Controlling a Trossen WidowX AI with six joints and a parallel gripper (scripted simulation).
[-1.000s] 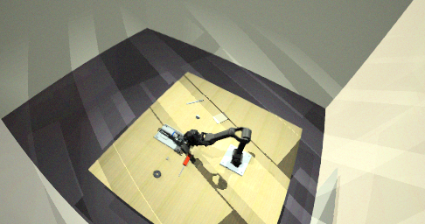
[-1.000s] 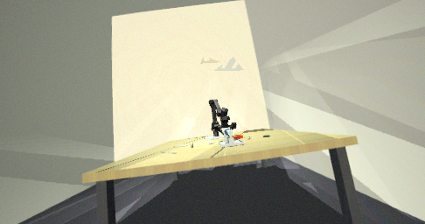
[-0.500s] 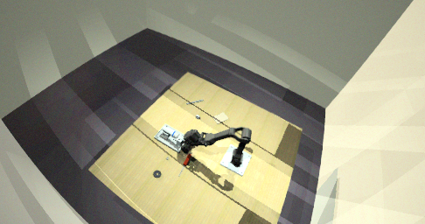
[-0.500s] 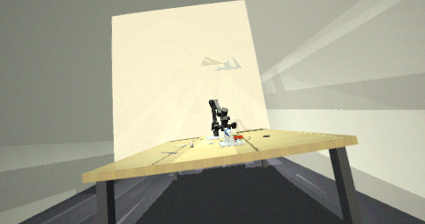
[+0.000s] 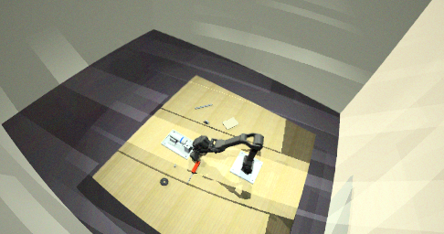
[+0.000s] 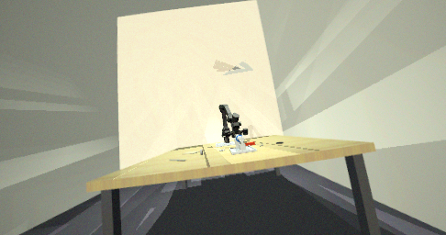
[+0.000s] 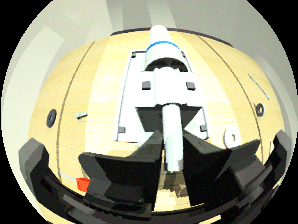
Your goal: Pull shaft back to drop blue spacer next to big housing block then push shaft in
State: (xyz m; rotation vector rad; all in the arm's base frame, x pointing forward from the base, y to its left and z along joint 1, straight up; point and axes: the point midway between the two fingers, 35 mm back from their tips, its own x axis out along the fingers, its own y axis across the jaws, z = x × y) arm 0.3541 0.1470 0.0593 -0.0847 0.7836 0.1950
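Right now the long pale shaft is 6 cm ahead of my gripper tip, 1 cm to the left of it and 2 cm above it. The rest, counted from my gripper tip: thin bar (23 cm ahead, 38 cm to the right, 5 cm below); then blue spacer (8 cm ahead, 2 cm to the left, 2 cm above); then paper slip (4 cm behind, 40 cm to the right, 5 cm below).
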